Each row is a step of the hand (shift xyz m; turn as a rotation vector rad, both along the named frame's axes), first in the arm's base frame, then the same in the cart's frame.
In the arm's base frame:
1: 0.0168 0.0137 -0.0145 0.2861 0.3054 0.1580
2: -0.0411 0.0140 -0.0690 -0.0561 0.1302 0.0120
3: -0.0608 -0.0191 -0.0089 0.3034 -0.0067 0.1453
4: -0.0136 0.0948 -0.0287 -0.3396 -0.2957 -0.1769
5: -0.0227 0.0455 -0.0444 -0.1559 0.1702 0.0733
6: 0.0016 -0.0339 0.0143 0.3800 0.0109 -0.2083
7: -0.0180 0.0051 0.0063 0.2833 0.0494 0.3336
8: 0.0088 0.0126 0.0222 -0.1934 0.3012 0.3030
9: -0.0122 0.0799 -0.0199 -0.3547 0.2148 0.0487
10: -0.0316 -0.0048 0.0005 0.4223 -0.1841 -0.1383
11: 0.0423 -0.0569 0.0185 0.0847 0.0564 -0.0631
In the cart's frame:
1: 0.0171 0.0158 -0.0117 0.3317 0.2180 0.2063
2: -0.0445 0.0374 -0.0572 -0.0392 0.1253 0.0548
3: -0.0631 -0.0101 -0.0072 0.3110 -0.0766 0.1030
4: -0.0045 0.0999 0.0013 -0.3850 -0.1984 -0.2156
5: -0.0206 0.0584 -0.0268 -0.1285 0.1541 0.1356
6: -0.0013 -0.0366 0.0037 0.3610 0.0379 -0.2370
7: -0.0167 0.0046 0.0094 0.3126 -0.0772 0.3005
8: 0.0119 0.0046 0.0238 -0.1320 0.2141 0.3958
9: -0.0042 0.0830 0.0052 -0.3219 0.2217 0.1468
10: -0.0318 -0.0019 0.0026 0.3854 -0.1720 -0.2307
11: 0.0366 -0.0634 -0.0033 0.0855 0.0647 -0.0533

